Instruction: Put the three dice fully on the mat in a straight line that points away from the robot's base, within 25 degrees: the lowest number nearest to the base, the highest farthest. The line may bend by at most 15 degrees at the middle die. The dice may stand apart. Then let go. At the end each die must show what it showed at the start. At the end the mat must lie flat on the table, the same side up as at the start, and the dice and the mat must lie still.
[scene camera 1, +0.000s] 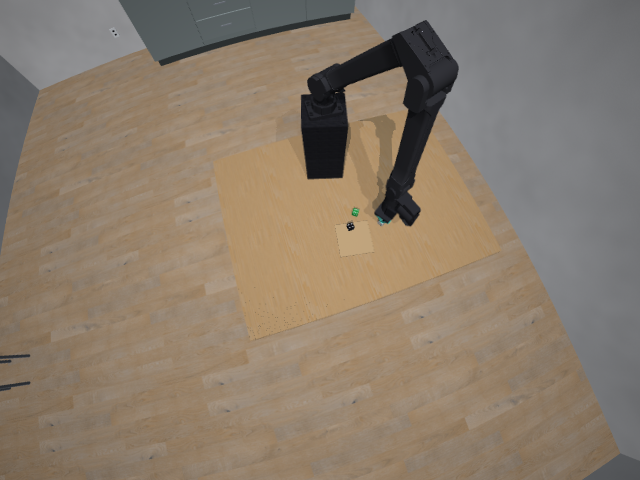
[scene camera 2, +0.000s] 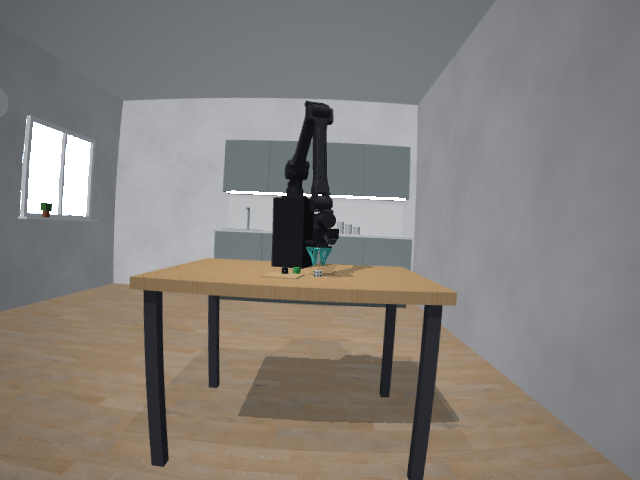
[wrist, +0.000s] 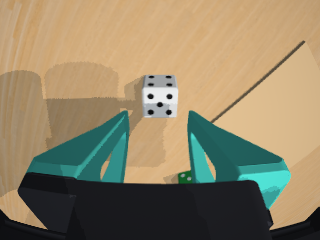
Observation:
The pictures show: my gripper, a white die and a tan mat.

